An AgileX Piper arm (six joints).
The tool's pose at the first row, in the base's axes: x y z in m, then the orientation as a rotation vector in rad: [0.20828, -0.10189, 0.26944, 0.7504, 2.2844, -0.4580]
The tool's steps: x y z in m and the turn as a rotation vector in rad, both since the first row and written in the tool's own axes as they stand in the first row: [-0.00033, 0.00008, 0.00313, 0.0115, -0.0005, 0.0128]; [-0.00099, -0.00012, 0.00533, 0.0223, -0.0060, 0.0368]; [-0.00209, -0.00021, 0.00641, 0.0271, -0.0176, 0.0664]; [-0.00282, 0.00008, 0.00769, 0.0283, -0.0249, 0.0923]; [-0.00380, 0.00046, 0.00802, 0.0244, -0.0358, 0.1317]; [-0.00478, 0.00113, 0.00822, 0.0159, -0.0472, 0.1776]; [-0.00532, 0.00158, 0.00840, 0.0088, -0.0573, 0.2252]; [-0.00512, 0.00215, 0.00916, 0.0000, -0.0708, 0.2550]
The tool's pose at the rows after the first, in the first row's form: [0.21008, -0.10354, 0.26745, 0.7701, 2.2770, -0.4657]; [0.21144, -0.10506, 0.26638, 0.7997, 2.2595, -0.4687]; [0.21258, -0.10610, 0.26639, 0.8299, 2.2338, -0.4637]; [0.21384, -0.10680, 0.26596, 0.8557, 2.2139, -0.4551]; [0.21483, -0.10705, 0.26637, 0.8916, 2.1839, -0.4351]; [0.21594, -0.10702, 0.26684, 0.9314, 2.1499, -0.4070]; [0.21664, -0.10697, 0.26704, 0.9734, 2.1152, -0.3794]; [0.21725, -0.10683, 0.26630, 0.9940, 2.0871, -0.3593]
